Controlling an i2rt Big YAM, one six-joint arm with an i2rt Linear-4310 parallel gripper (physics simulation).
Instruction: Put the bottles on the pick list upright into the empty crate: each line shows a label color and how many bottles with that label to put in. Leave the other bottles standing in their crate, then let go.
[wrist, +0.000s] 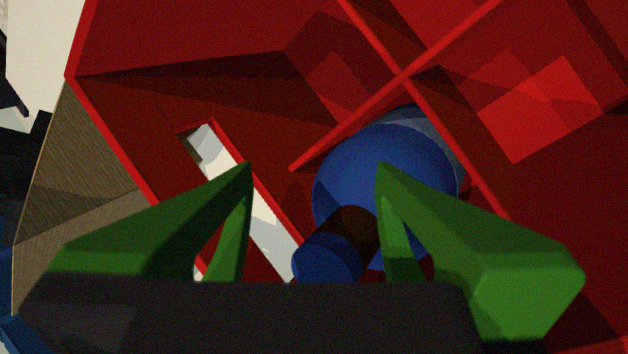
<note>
In view: my gripper (314, 175) and a blue bottle (346, 242).
</note>
